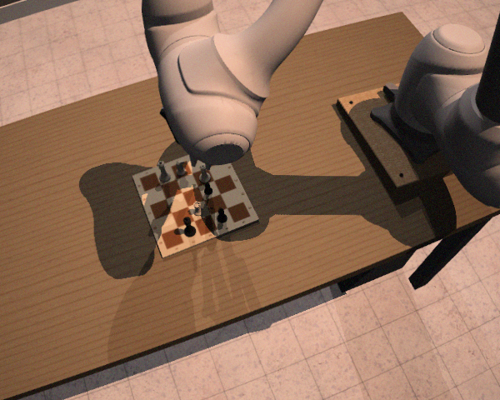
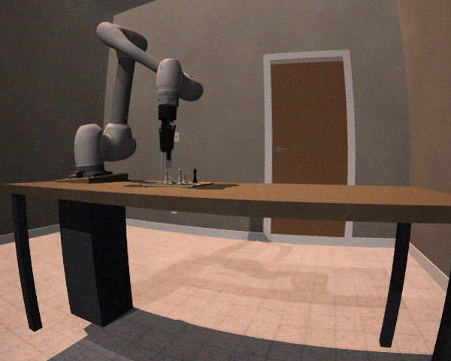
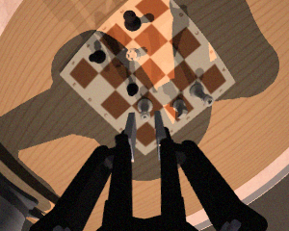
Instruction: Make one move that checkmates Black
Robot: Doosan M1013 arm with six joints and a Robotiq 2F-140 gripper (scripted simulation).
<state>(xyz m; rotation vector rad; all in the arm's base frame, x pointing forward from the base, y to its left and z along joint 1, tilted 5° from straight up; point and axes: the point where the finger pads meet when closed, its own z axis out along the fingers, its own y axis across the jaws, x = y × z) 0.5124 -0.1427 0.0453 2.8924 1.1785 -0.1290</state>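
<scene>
Now: hand 7 cm above the light-coloured chess piece. Also, from my hand: chessboard 4 cm ahead, 3 cm to the left, 10 cm below.
</scene>
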